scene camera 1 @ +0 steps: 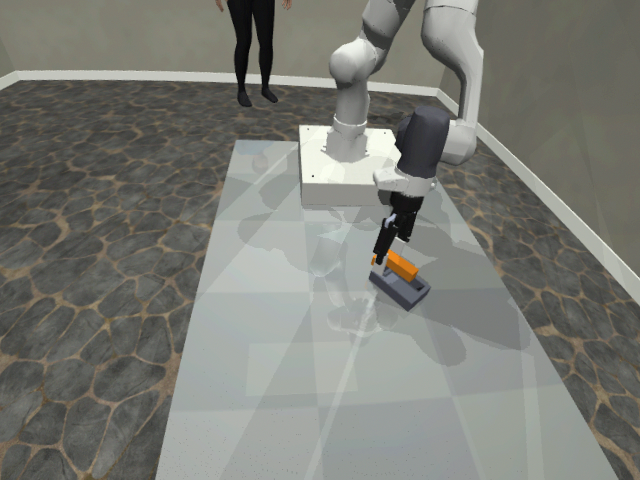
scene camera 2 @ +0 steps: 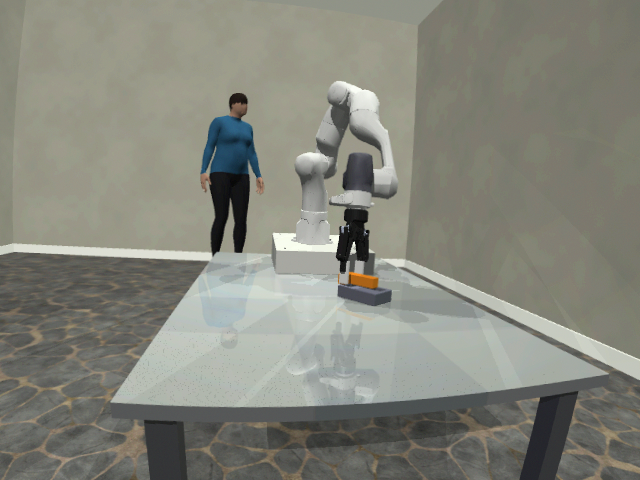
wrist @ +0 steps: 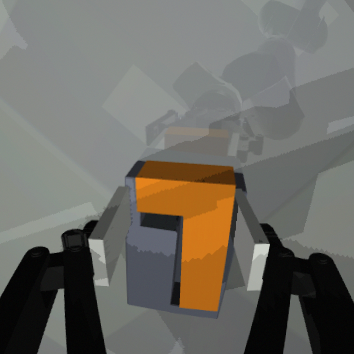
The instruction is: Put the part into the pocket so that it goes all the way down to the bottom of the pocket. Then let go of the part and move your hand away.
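Observation:
The orange L-shaped part sits over the dark grey pocket block. In both scene views most of its height stands above the block's rim. In the wrist view it is turned slightly relative to the fingers, and dark pocket gaps show beside its stem. My gripper is a little open around the part, low over the block. A narrow gap shows between the left pad and the part; the right pad is very close to it. The part's underside is hidden.
The block lies on the glossy grey table. The white robot base stands behind it. A person stands behind the table to the left. Shadows and reflections cross the table top.

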